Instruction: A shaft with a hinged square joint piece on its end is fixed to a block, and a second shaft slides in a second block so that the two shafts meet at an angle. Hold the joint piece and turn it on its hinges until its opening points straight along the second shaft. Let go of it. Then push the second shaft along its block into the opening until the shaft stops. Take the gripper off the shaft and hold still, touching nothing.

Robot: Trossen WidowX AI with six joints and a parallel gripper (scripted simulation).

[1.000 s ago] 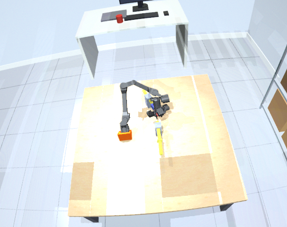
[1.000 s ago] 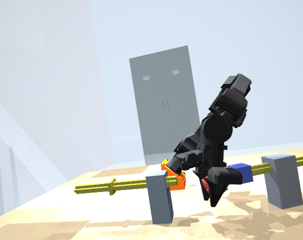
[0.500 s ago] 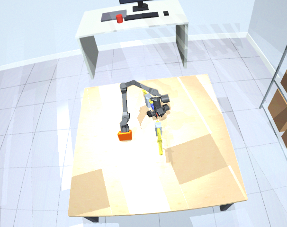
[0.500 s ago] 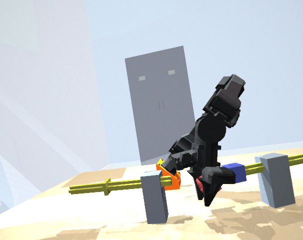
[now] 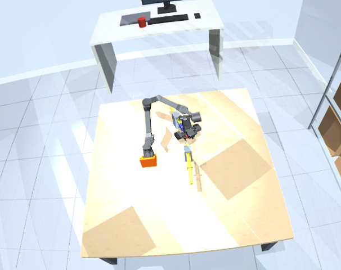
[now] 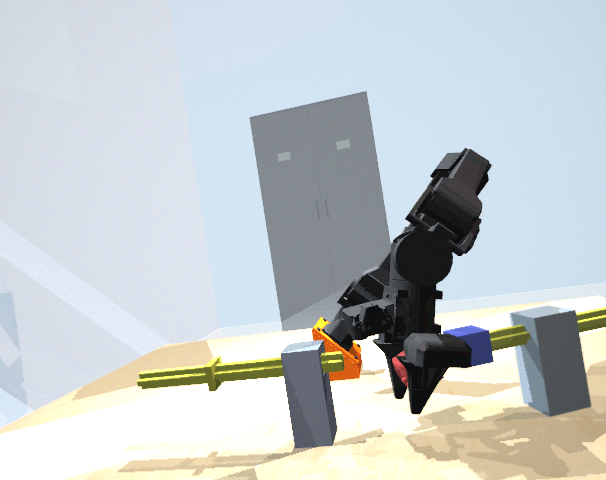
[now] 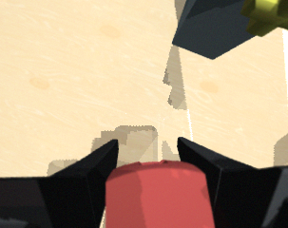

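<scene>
Now: gripper tip 1 cm past the red joint piece, 2 cm to the right of it and 4 cm below it.
</scene>
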